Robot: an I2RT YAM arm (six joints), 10 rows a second.
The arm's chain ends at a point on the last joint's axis. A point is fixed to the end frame.
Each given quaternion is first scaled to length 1.
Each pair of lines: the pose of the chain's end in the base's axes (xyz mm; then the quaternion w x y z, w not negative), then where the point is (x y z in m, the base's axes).
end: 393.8, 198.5, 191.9, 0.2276, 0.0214, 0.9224, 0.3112
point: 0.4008 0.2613 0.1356
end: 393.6, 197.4, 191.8, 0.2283, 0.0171, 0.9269, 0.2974
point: 0.4006 0.2585 0.1337
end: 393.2, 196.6, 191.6, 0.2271, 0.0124, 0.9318, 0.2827
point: 0.3999 0.2558 0.1315
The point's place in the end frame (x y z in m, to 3 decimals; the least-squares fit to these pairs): 0.028 0.017 0.078
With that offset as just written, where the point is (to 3 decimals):
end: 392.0, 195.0, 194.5, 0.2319, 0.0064, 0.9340, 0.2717
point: 0.399 0.253 0.133
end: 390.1, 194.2, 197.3, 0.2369, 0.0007, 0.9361, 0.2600
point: 0.398 0.250 0.134
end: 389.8, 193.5, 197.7, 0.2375, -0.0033, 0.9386, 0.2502
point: 0.397 0.248 0.134
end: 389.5, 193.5, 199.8, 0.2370, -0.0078, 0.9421, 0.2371
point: 0.397 0.246 0.134
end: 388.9, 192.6, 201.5, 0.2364, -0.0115, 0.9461, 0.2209
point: 0.396 0.243 0.134
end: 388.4, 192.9, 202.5, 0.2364, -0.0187, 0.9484, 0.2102
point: 0.396 0.242 0.134
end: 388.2, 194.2, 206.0, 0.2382, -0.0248, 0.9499, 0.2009
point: 0.396 0.242 0.136
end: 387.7, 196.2, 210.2, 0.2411, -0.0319, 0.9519, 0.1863
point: 0.395 0.242 0.139
